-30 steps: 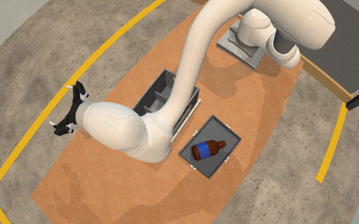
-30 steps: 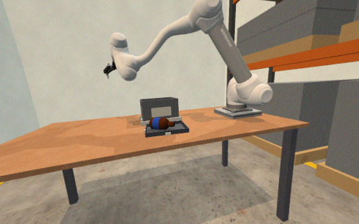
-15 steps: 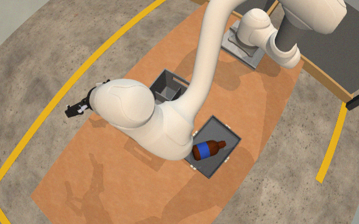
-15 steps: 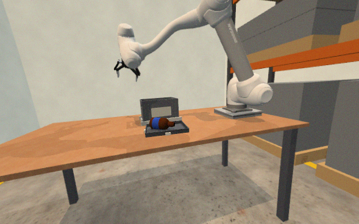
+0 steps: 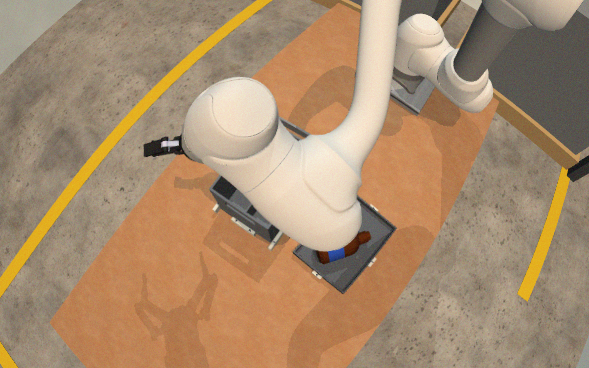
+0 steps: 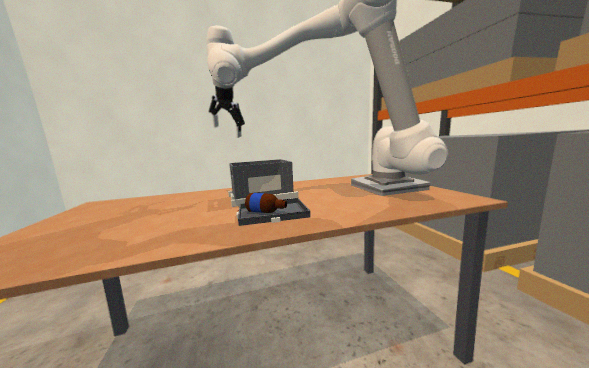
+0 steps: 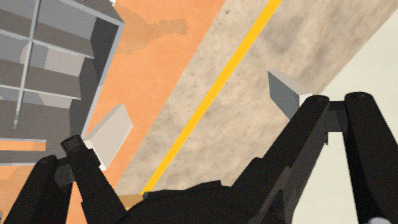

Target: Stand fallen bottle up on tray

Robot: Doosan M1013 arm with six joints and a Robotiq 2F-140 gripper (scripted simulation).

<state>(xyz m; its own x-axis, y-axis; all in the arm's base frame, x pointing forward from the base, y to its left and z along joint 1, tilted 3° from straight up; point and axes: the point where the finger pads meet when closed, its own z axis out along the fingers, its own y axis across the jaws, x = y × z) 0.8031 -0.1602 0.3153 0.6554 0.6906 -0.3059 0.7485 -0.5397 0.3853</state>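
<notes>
The bottle lies 38 cm to the left of my hand, 30 cm below it and 15 cm behind it. From my hand the other things lie so: grey crate: 25 cm below, 14 cm behind, 11 cm to the left; grey tray: 37 cm to the left, 33 cm below, 17 cm behind.
</notes>
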